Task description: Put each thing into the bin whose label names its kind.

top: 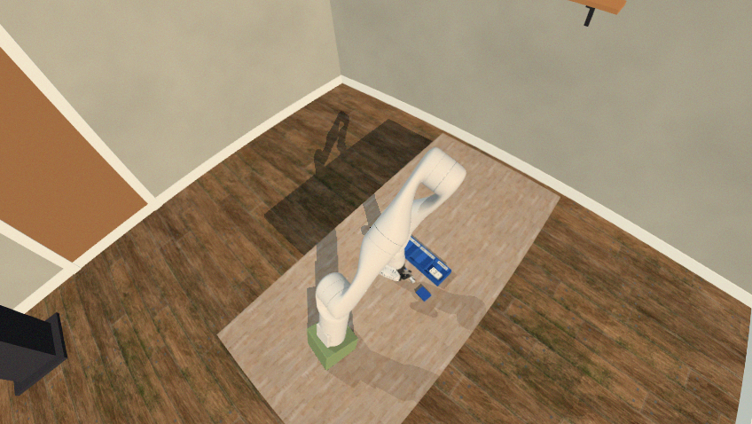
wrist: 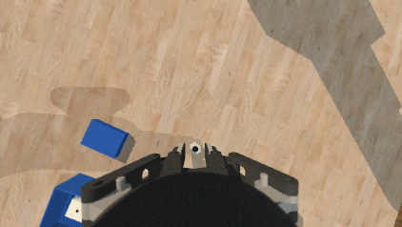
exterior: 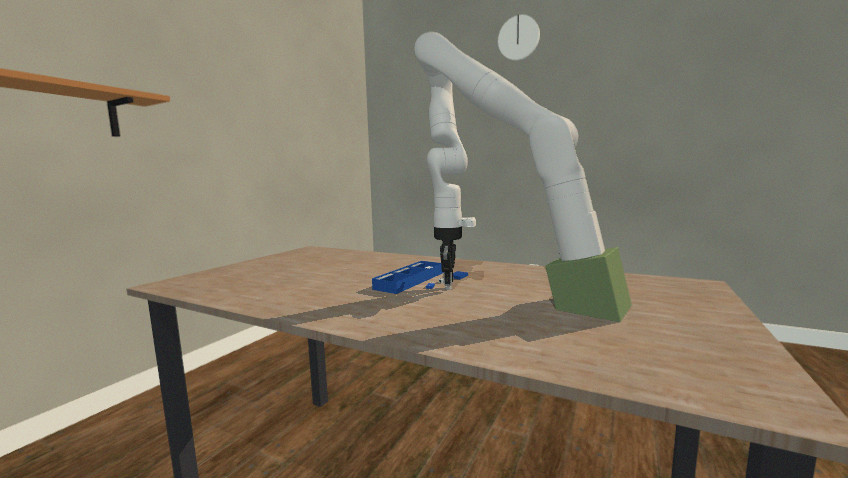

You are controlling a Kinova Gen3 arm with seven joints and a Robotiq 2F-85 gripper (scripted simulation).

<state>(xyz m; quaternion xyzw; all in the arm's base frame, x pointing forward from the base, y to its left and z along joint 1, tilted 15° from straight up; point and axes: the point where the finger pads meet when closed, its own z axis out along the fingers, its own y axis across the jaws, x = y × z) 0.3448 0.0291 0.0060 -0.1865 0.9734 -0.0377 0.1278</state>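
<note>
Now: hand 30 mm above the grey ring. The rest, counted from my hand: flat blue block: 30 mm ahead, 130 mm to the right, 30 mm below; then white tile: 130 mm ahead, 110 mm to the right, 20 mm below.
</note>
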